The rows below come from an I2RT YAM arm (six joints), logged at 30 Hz.
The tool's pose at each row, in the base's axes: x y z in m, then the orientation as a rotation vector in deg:
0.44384 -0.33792 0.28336 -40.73 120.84 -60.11
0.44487 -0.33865 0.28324 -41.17 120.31 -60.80
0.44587 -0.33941 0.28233 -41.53 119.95 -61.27
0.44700 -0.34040 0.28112 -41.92 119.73 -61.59
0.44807 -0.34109 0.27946 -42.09 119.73 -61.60
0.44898 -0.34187 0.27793 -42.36 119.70 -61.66
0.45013 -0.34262 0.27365 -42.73 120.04 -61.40
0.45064 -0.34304 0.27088 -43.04 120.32 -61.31
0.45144 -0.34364 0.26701 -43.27 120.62 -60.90
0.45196 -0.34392 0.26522 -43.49 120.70 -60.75
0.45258 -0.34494 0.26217 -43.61 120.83 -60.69
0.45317 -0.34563 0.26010 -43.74 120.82 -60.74
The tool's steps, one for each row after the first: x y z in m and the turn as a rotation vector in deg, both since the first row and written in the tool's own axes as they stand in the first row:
-0.00009 -0.00046 0.00118 0.48 -0.15 -0.55
0.00011 -0.00028 0.00270 0.79 -0.25 -0.97
0.00049 0.00001 0.00457 0.94 -0.32 -1.36
0.00084 0.00084 0.00646 0.90 -0.33 -1.48
0.00131 0.00154 0.00821 0.85 -0.36 -1.70
0.00249 0.00451 0.01138 0.43 -0.25 -1.88
0.00336 0.00650 0.01322 0.15 -0.11 -2.08
0.00452 0.00926 0.01586 -0.29 -0.09 -2.10
0.00497 0.01052 0.01720 -0.48 -0.13 -2.20
0.00628 0.01241 0.01953 -0.61 -0.06 -2.27
0.00706 0.01366 0.02124 -0.62 -0.06 -2.38

